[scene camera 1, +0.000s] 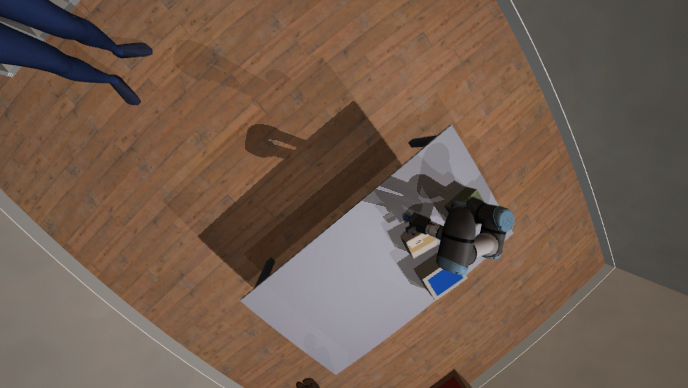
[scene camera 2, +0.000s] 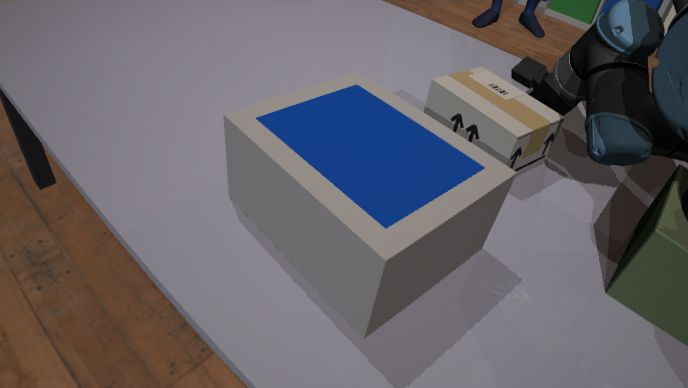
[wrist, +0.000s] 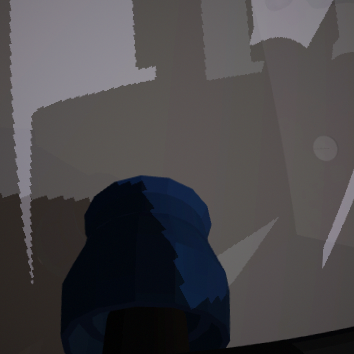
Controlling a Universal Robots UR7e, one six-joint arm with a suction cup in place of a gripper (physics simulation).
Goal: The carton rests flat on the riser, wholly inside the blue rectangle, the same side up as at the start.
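Seen in the pictures: end effector, tool point: (scene camera 1: 404, 216) (wrist: 148, 229); arm's base, origin of the base link: (scene camera 1: 472, 211).
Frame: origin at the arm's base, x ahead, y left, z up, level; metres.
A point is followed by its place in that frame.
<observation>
The carton (scene camera 1: 421, 245) {x 0.359, y -0.070, z -0.013 m} (scene camera 2: 492, 102) {x 0.348, y -0.052, z -0.013 m} is off-white with tan tape and a barcode label on top. It stands flat on the table beside the riser, the arrows on its sides pointing up. The riser (scene camera 1: 428, 289) {x 0.513, y 0.181, z 0.013 m} (scene camera 2: 300, 225) {x 0.392, y 0.311, z -0.032 m} is a pale block, with the blue rectangle (scene camera 1: 445, 281) {x 0.404, y 0.221, z 0.019 m} (scene camera 2: 370, 150) {x 0.382, y 0.220, z 0.019 m} on its top and nothing on it. My suction gripper (scene camera 1: 406, 218) (wrist: 147, 187) is off and holds nothing. Its blue cup is beyond the carton's far side, away from the riser, and apart from it. In scene camera 2 the cup is hidden.
A green box (scene camera 1: 469, 195) {x -0.046, y -0.083, z -0.014 m} (scene camera 2: 655, 270) {x 0.072, y 0.094, z -0.035 m} stands on the table (scene camera 1: 325, 290) {x 0.978, y -0.236, z -0.101 m} (scene camera 2: 125, 165) {x 0.678, y 0.343, z -0.101 m} near the arm's base. The arm (scene camera 1: 457, 240) {x 0.279, y -0.300, z 0.408 m} (scene camera 2: 620, 85) {x 0.200, y -0.020, z 0.094 m} passes above the table and covers part of the carton and riser in scene camera 1. Shadows fall under the cup in the wrist view.
</observation>
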